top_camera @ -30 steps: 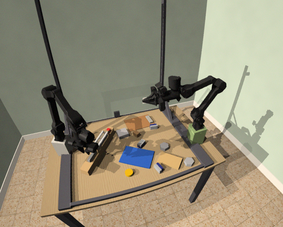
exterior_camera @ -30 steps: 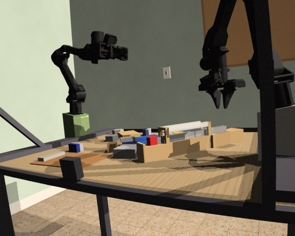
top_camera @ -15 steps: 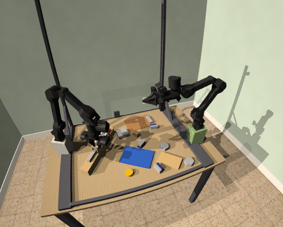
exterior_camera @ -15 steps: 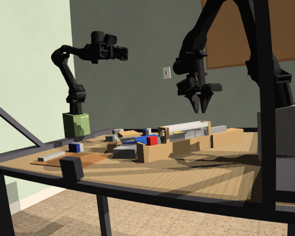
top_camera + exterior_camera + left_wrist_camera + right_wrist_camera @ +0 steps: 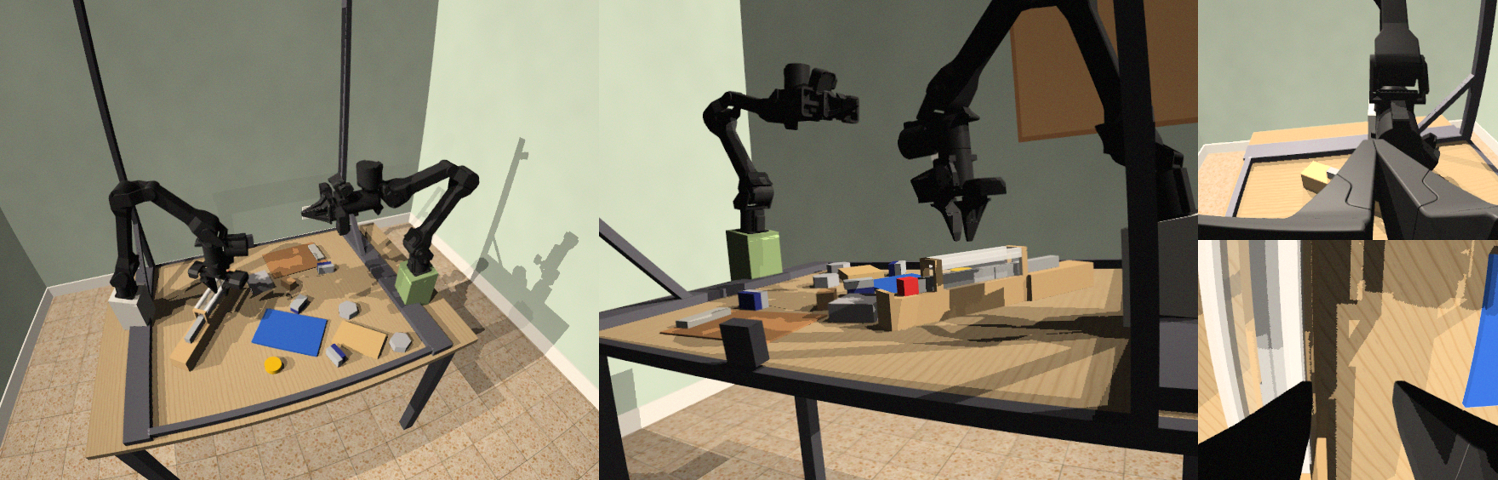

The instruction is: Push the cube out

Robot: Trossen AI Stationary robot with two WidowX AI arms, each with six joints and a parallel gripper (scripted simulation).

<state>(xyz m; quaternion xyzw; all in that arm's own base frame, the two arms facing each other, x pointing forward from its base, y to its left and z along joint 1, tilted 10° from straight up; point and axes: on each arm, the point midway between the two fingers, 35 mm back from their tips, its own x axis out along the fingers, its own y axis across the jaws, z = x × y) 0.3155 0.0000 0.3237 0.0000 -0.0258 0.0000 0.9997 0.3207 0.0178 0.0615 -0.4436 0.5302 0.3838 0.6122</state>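
Right now the red cube is 15 cm behind my right hand, 9 cm below it and 1 cm to the left of it. From my right hand the other things lie so: blue mat: 21 cm to the left, 14 cm below, 9 cm ahead; then tan channel: 9 cm below, 4 cm to the right, 3 cm behind; then grey block: 15 cm behind, 13 cm below, 11 cm to the left.
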